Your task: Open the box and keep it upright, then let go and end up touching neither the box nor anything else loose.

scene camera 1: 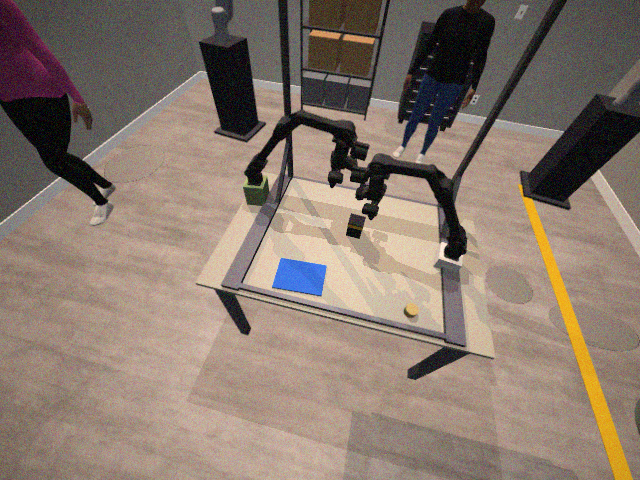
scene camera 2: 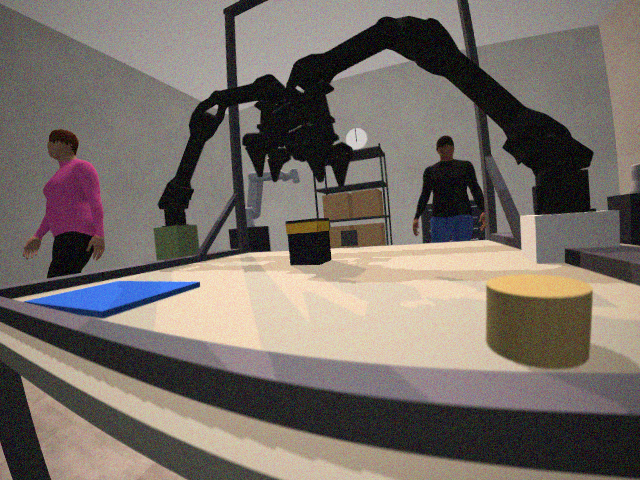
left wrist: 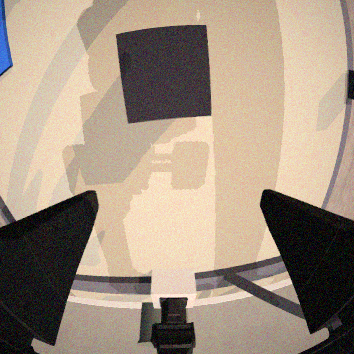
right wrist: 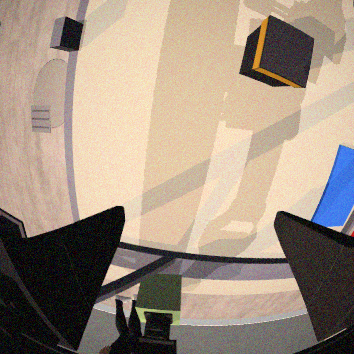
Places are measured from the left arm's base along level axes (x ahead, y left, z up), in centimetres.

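Pixels of known places: left gripper, fingertip midpoint: [scene camera 2: 332,184] [left wrist: 181,198]; right gripper, fingertip midpoint: [scene camera 2: 267,179] [right wrist: 203,217]; left arm's base, origin of the base link: [scene camera 1: 451,253] [scene camera 2: 562,213] [left wrist: 172,301]; right arm's base, origin of the base link: [scene camera 1: 255,181] [right wrist: 158,317].
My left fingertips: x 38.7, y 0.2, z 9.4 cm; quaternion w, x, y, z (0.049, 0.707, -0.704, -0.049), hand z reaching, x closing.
Observation:
For each thing: its top centre in the pictures, then the offset to it from my left fingertips. Level surfaces: height alone.
- box, middle of its top: [left wrist: 164,72] [right wrist: 289,50] [scene camera 2: 307,219] [scene camera 1: 357,220] dx +6.1, dy +1.0, dz -6.8 cm
- table, its level: dz -16.1 cm
- flat blue mat, middle of its top: [scene camera 2: 112,291] [right wrist: 344,191] [scene camera 1: 300,275] dx +20.1, dy +34.4, dz -15.4 cm
- yellow cylinder, middle of its top: [scene camera 2: 535,284] [scene camera 1: 412,308] dx -27.5, dy +31.3, dz -12.7 cm
The box [scene camera 1: 355,226] [scene camera 2: 309,248] [left wrist: 167,75] [right wrist: 285,52] is small and black with a yellow band near its top. It stands upright on the table [scene camera 1: 361,297], and its dark lid lies flat on top, closed. My left gripper [scene camera 1: 366,206] [scene camera 2: 330,181] [left wrist: 181,198] is open and empty, pointing down above the box and apart from it. My right gripper [scene camera 1: 344,180] [scene camera 2: 267,178] [right wrist: 203,217] is open and empty. It hangs above the table, left of the left gripper in both scene views and apart from the box.
A flat blue mat [scene camera 1: 299,276] [scene camera 2: 118,297] [left wrist: 4,45] [right wrist: 335,192] lies near the table's front left. A yellow cylinder [scene camera 1: 410,310] [scene camera 2: 538,325] stands near the front right. The two arms hang close together over the table. Dark frame rails edge the table top.

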